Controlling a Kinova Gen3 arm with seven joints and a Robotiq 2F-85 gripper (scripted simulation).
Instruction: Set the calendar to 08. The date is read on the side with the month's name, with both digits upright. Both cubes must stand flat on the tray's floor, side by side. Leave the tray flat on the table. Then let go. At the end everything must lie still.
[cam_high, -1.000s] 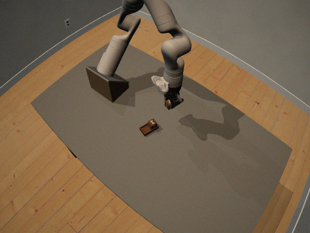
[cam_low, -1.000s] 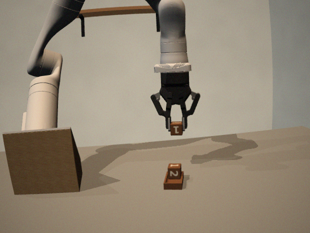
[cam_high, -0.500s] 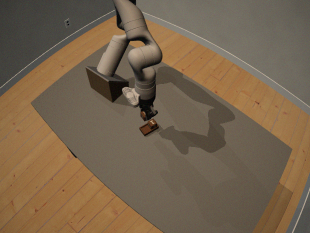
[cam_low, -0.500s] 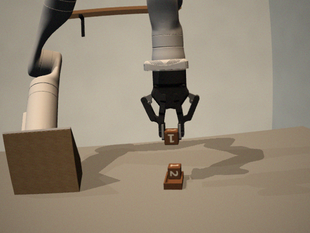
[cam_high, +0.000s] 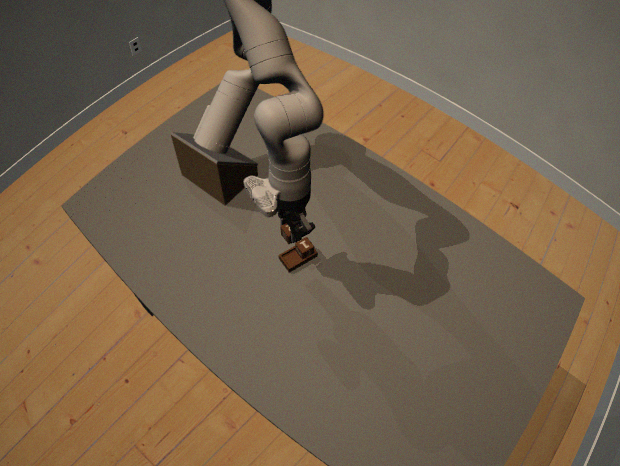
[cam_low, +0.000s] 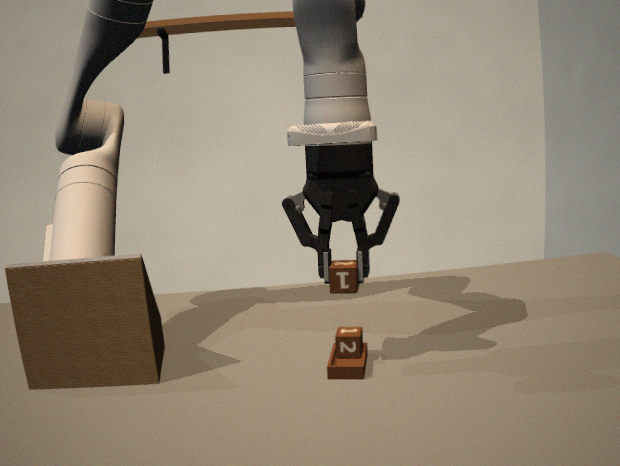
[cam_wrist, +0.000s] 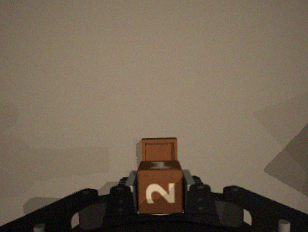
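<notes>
Now: hand 13 cm above the brown tray and 2 cm to the right of it. From my hand the other things lie so: brown cube: 1 cm below.
</notes>
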